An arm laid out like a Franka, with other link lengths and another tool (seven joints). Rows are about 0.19 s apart.
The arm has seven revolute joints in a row. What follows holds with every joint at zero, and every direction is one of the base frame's.
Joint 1 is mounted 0.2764 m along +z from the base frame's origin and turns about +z.
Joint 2 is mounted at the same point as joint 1 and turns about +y.
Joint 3 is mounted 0.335 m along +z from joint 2 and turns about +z.
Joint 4 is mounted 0.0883 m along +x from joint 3 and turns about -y.
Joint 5 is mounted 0.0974 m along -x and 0.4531 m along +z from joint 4 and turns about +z.
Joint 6 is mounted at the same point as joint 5 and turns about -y.
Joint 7 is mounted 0.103 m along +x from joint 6 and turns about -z.
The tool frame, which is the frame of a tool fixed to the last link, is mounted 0.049 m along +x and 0.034 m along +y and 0.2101 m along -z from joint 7; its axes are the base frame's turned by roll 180, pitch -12.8 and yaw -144.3 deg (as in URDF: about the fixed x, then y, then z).
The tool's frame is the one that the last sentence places.
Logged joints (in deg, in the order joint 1, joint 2, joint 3, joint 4, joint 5, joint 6, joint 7), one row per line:
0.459 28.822 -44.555 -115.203 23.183 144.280 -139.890
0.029 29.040 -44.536 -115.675 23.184 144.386 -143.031
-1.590 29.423 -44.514 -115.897 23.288 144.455 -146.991
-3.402 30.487 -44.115 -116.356 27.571 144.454 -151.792
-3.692 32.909 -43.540 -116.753 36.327 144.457 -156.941
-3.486 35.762 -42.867 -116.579 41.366 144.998 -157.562
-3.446 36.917 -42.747 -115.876 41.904 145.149 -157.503
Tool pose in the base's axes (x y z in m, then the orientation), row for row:
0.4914 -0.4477 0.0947 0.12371 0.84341 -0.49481 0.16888
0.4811 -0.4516 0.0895 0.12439 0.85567 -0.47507 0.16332
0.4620 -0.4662 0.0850 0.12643 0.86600 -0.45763 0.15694
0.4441 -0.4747 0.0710 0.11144 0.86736 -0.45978 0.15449
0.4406 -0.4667 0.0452 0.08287 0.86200 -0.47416 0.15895
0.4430 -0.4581 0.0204 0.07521 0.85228 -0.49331 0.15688
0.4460 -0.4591 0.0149 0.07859 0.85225 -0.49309 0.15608
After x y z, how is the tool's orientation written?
As a quaternion, w x y z.
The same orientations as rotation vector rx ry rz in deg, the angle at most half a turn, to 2 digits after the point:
140.91 -82.67 28.21
142.90 -79.34 27.28
144.46 -76.34 26.18
145.93 -77.36 25.99
147.47 -81.12 27.19
146.47 -84.78 26.96
146.17 -84.57 26.77

